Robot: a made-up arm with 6 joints.
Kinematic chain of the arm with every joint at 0, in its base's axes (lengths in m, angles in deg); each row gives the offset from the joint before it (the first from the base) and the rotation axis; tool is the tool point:
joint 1: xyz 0 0 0.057 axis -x
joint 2: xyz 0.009 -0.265 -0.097 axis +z
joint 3: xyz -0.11 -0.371 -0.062 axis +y
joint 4: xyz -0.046 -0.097 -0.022 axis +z
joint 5: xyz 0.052 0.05 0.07 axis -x
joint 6: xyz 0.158 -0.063 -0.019 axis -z
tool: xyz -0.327 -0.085 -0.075
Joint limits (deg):
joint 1: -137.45..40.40
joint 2: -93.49..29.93
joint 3: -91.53..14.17
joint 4: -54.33..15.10
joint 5: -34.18..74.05
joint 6: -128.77..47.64
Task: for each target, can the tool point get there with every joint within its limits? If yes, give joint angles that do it. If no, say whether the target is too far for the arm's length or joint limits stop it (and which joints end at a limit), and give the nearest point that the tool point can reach.
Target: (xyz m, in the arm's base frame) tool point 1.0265 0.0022 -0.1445
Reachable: no: joint limits stop it (at a limit: joint 2, joint 3, joint 4, joint 6) | nearest point 0.5839 0.0052 -0.4188 | short by 0.521 m
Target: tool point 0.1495 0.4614 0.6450
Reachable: no: joint limits stop it (at a limit: joint 1, joint 2, joint 4, joint 5, joint 6) | nearest point -0.2709 0.2738 0.2424 | short by 0.612 m
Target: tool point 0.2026 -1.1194 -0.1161
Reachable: yes | joints 7.67 16.07 -60.30 -42.75 -13.95 -75.41
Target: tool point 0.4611 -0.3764 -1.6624
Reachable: no: too far | nearest point 0.2874 -0.2667 -1.1611 | short by 0.542 m
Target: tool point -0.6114 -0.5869 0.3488
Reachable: yes | joints 2.73 -63.14 -37.21 -1.22 52.76 -111.50
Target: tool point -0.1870 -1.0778 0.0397
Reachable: yes | joints 13.53 4.13 -72.52 -25.28 23.51 -44.07
